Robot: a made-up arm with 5 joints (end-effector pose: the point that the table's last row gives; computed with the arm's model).
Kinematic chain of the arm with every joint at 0, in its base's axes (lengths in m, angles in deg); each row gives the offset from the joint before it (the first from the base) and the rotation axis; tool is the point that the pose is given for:
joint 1: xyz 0 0 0.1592 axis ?
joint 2: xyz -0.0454 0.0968 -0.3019 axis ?
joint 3: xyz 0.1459 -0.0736 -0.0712 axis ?
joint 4: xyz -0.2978 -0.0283 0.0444 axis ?
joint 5: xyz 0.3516 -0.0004 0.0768 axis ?
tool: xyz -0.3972 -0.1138 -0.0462
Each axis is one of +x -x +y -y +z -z.
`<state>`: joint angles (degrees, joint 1 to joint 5).
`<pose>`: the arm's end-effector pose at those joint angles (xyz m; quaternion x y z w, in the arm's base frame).
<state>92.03 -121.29 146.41 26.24 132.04</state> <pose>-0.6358 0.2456 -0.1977 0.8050 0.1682 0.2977 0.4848</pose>
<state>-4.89 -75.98 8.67 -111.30 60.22</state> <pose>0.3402 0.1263 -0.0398 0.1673 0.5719 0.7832 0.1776</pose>
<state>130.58 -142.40 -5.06 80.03 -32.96</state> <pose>0.0012 0.0161 0.0839 0.1587 0.3023 0.5269 0.7783</pose>
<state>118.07 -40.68 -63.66 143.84 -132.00</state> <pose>-0.7459 0.9612 0.3347 -0.3406 0.3174 -0.5438 0.6983</pose>
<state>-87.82 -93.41 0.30 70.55 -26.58</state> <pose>-0.1969 -0.0402 0.2169 -0.8326 0.1258 -0.5201 0.1427</pose>
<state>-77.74 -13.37 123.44 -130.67 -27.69</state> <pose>0.1728 -0.1527 0.0385 0.5492 0.3416 -0.1180 0.7535</pose>
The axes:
joint 1: +x
joint 2: -y
joint 3: +y
joint 4: -z
joint 5: +y

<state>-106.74 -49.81 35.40 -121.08 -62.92</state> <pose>-0.2841 -0.2326 -0.0166 0.1123 0.2486 0.0663 0.9598</pose>
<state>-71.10 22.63 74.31 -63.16 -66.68</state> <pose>-0.1439 -0.3321 -0.1179 -0.1252 0.0655 0.2829 0.9487</pose>
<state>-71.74 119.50 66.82 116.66 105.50</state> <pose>-0.8207 -0.3788 0.3745 0.4017 0.0949 -0.2674 0.8707</pose>
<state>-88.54 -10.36 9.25 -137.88 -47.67</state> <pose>-0.2740 -0.4820 -0.0121 0.1268 0.4799 0.6171 0.6105</pose>
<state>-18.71 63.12 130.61 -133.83 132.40</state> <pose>0.2581 0.6433 0.5116 0.4761 -0.5072 -0.7031 0.1471</pose>
